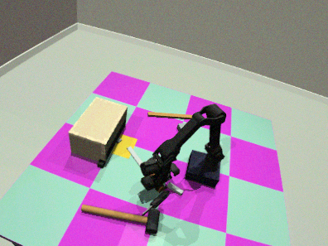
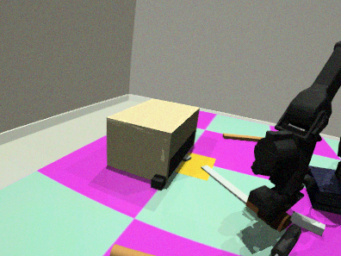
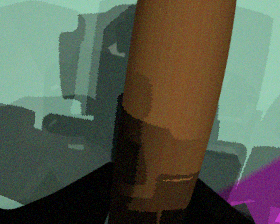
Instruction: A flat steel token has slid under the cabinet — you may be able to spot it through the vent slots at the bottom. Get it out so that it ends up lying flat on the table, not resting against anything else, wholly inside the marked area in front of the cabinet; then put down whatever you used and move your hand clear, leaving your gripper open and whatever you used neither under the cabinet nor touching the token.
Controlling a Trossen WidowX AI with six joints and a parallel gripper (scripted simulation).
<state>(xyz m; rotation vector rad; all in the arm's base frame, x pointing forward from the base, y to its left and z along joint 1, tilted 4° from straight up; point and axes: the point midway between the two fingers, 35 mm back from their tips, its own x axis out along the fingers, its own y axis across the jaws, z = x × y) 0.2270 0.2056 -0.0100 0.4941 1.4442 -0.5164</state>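
The black-handled screwdriver is 1 cm behind my gripper tip and 10 cm to the left of it. Round my gripper tip: grey bar: 8 cm behind, 1 cm to the right; then grey block: 4 cm behind, 44 cm to the right, 1 cm above; then grey steel token: 29 cm ahead, 19 cm to the right.
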